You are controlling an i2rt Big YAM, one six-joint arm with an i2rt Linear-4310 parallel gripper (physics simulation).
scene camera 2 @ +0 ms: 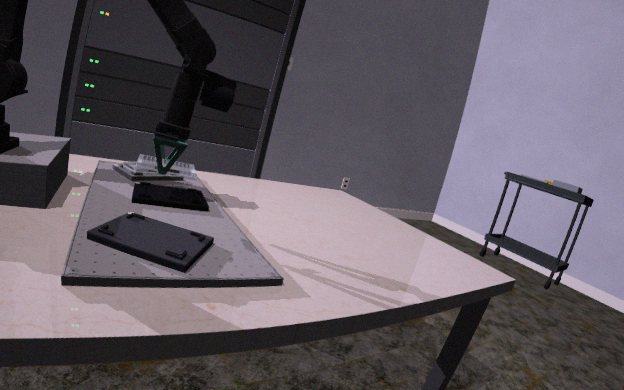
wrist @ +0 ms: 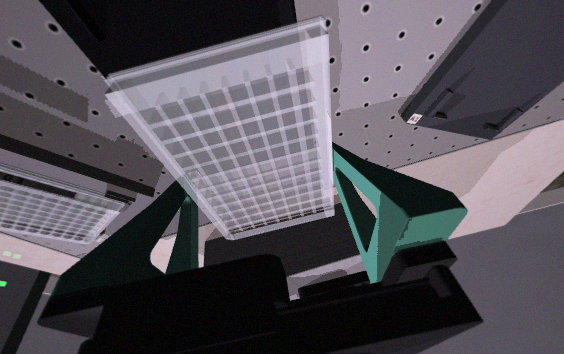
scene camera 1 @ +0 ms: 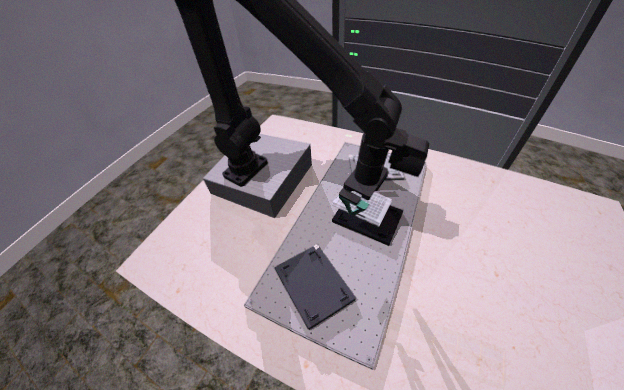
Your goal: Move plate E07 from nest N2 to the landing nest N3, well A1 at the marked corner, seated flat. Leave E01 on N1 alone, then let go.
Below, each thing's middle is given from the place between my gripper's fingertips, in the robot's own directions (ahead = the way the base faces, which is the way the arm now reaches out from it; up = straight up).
Labels:
Now: hand 20 mm short of the black nest (scene camera 2: 144, 193), 20 mm to the right of it and 60 mm above it.

